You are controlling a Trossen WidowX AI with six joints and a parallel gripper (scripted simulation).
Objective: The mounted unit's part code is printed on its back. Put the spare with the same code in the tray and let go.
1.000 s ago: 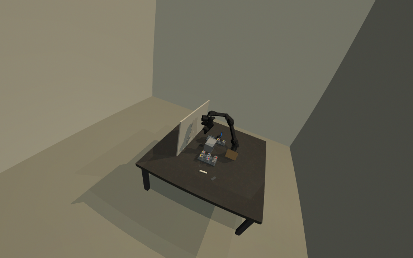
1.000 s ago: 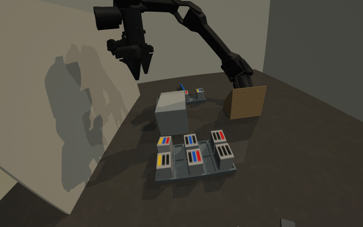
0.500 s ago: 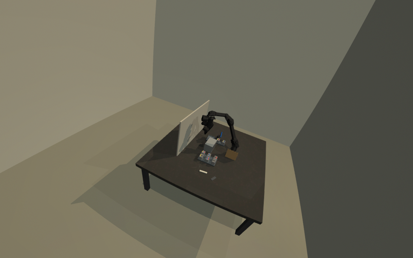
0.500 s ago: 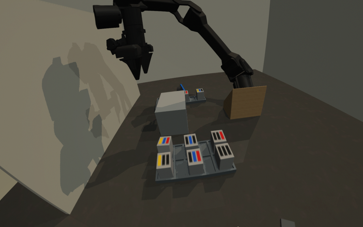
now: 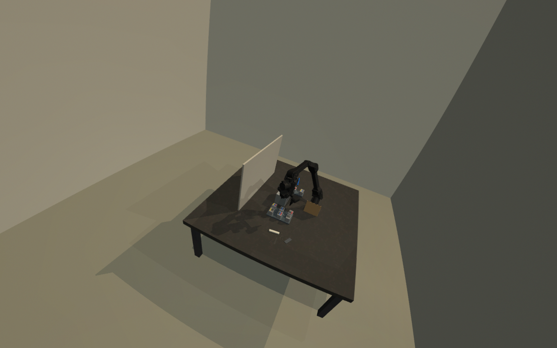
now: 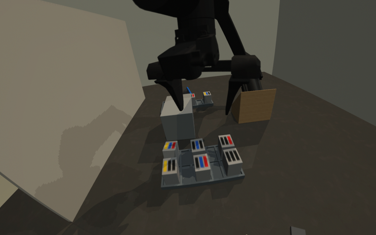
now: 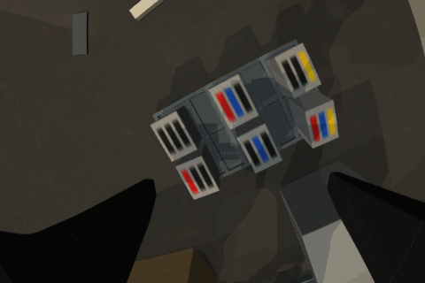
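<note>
The grey spare is 6 cm behind my gripper tip, 1 cm to the left of it and 13 cm below it. The rest, counted from my gripper tip: flat grey tray (16 cm ahead, 37 cm to the right, 16 cm below); then beige panel (34 cm ahead, 18 cm to the right, 6 cm above); then grey box (9 cm ahead, 19 cm to the right, 12 cm below).
</note>
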